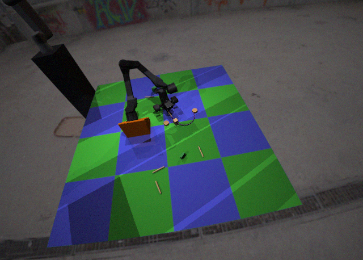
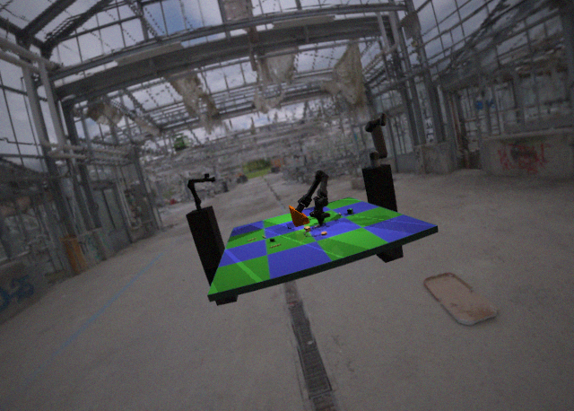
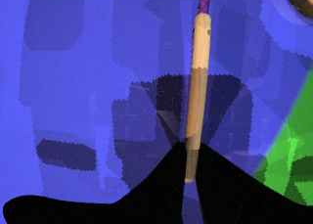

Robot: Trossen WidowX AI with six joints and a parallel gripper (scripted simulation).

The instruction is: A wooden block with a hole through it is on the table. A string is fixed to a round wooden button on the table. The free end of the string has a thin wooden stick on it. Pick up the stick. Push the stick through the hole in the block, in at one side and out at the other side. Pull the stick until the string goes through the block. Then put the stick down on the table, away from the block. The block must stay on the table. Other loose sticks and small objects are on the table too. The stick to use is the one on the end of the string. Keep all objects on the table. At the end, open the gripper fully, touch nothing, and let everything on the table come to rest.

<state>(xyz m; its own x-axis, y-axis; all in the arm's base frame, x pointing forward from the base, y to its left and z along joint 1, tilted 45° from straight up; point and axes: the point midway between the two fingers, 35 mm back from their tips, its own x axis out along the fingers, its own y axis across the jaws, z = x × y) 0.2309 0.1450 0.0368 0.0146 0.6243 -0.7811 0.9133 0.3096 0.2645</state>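
Now: gripper tip 20 mm short of the thin wooden stick, 40 mm to the left of it and 10 mm below it. The rest, counted from my gripper tip: round wooden button (210 mm ahead, 30 mm to the right, 10 mm above); then purple string (20 mm ahead, 60 mm to the right, 10 mm above); then wooden block (50 mm ahead, 110 mm to the right, 10 mm above).
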